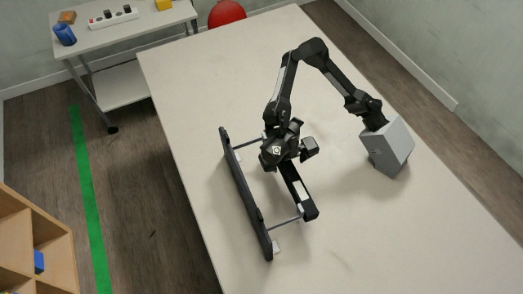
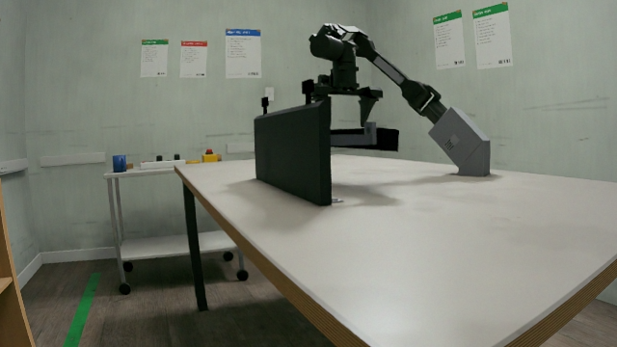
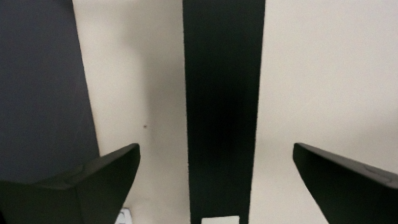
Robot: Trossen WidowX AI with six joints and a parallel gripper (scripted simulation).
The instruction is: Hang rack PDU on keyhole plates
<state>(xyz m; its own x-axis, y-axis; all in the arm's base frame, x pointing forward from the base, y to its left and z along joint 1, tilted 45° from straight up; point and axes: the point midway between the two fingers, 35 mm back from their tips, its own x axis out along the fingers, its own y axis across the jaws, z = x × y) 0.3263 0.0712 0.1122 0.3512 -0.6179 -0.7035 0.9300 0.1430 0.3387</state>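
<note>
Now: hand 50 mm above the rack PDU and 20 mm to the left of it. Also, from my hand: panel: 160 mm ahead, 90 mm below, 20 mm to the right.
</note>
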